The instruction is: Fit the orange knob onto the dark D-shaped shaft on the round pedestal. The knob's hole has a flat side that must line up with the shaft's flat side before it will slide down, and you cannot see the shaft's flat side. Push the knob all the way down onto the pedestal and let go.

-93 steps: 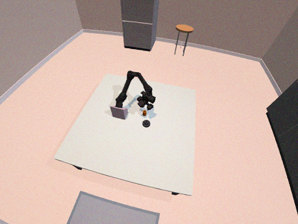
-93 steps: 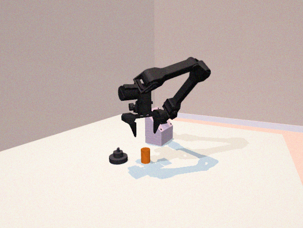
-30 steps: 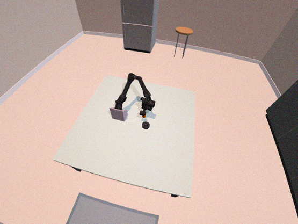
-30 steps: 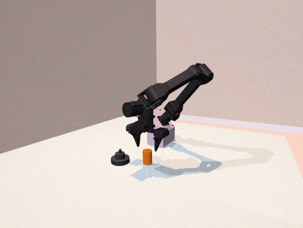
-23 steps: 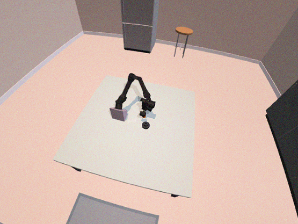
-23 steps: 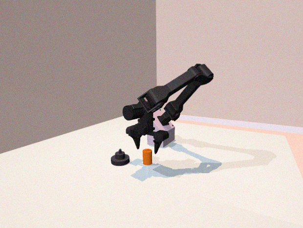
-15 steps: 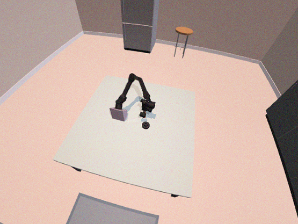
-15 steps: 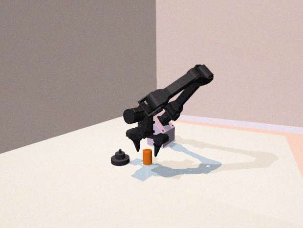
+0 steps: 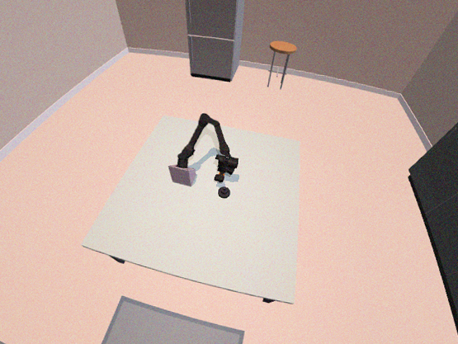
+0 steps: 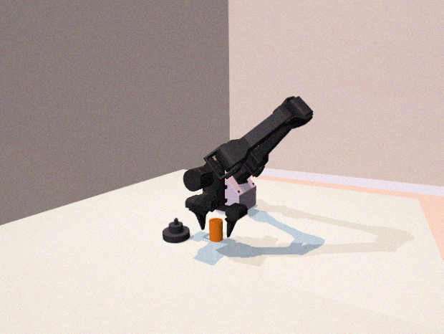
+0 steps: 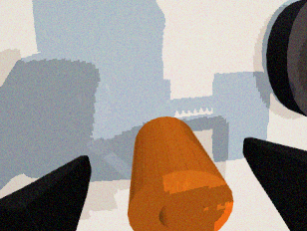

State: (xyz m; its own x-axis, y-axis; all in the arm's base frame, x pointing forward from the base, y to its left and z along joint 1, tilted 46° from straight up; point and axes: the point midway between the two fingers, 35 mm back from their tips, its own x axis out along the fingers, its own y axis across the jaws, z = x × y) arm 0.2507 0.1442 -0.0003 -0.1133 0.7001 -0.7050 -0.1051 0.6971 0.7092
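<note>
The orange knob is 1 cm above my gripper tip. The rest, counted from my gripper tip: dark round pedestal: 6 cm ahead, 11 cm to the right, 1 cm above.
</note>
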